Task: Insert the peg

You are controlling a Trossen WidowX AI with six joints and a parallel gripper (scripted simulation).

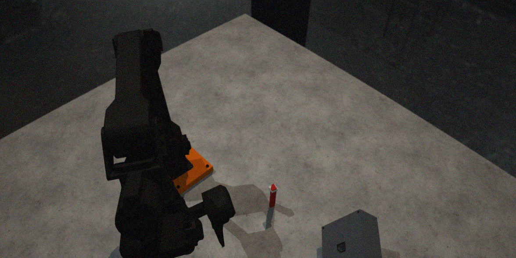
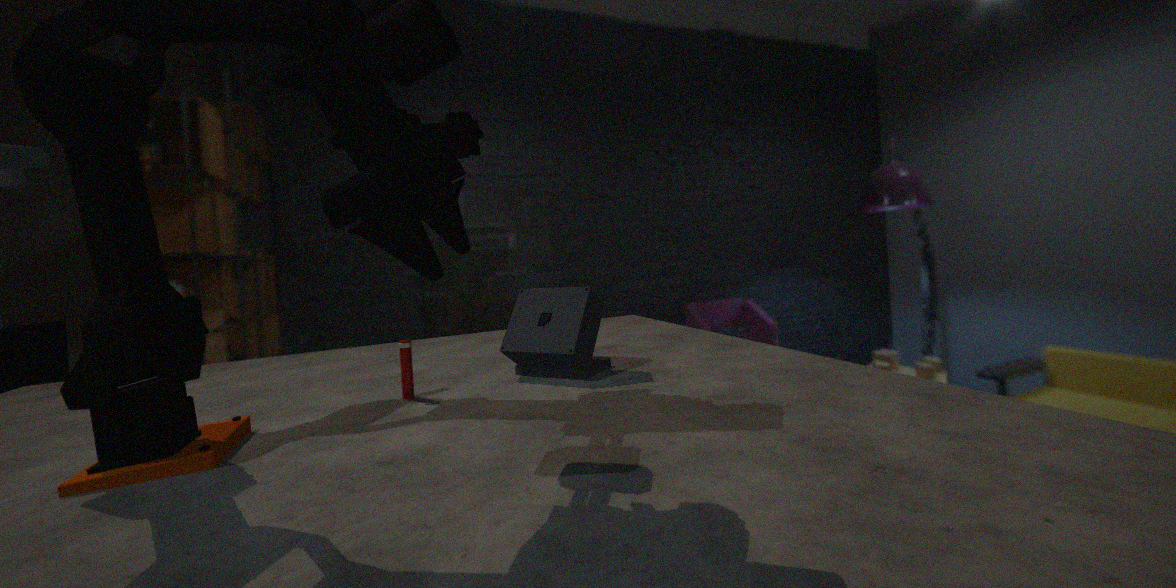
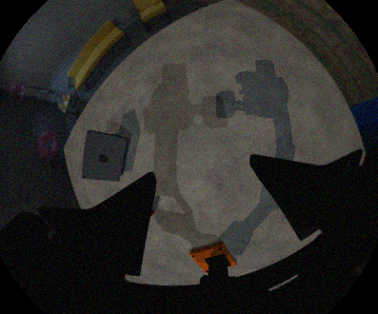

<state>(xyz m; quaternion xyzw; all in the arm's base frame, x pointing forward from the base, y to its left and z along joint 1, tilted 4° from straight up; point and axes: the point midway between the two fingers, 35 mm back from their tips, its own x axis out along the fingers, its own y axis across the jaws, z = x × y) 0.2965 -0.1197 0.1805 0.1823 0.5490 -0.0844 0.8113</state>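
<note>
The red peg is 60 mm behind my gripper tip, 240 mm to the left of it and 120 mm below it. From my gripper tip the other things lie so: grey sloped panel (150 mm ahead, 250 mm to the left, 110 mm below).
</note>
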